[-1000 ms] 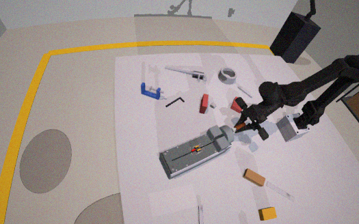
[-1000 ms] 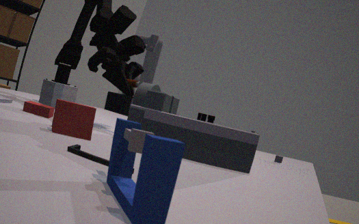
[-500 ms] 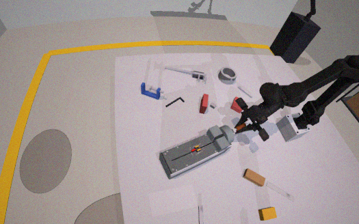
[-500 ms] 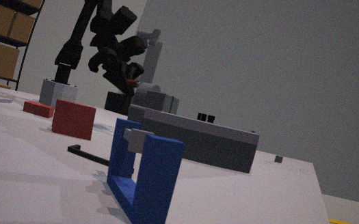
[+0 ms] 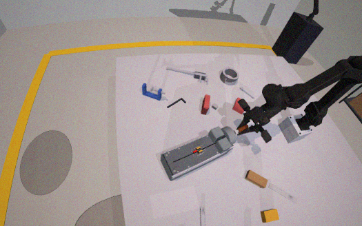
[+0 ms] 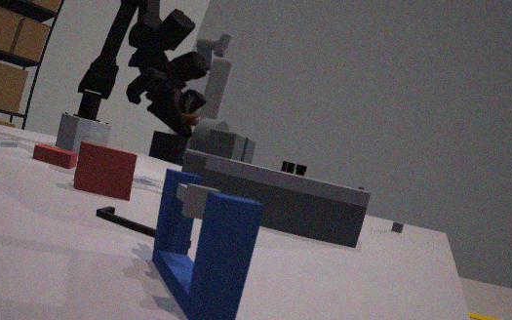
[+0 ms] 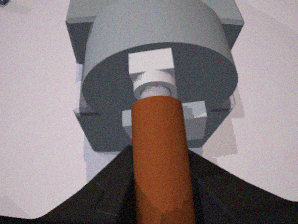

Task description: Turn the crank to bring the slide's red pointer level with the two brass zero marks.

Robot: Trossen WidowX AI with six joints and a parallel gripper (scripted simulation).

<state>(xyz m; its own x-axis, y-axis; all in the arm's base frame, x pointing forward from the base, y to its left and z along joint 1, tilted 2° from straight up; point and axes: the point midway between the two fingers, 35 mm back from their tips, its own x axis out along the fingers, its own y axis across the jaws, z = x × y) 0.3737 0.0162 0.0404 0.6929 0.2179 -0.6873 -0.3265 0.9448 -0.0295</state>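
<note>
The crank handle lies 3 cm above my gripper tip, 2 cm behind it and 1 cm to the right of it. Also, from my gripper tip: tan block: 18 cm to the left, 8 cm below, 8 cm behind; then red pointer: 18 cm ahead, 6 cm to the left, 1 cm below; then black hex key: 22 cm to the right, 19 cm ahead, 9 cm below.
</note>
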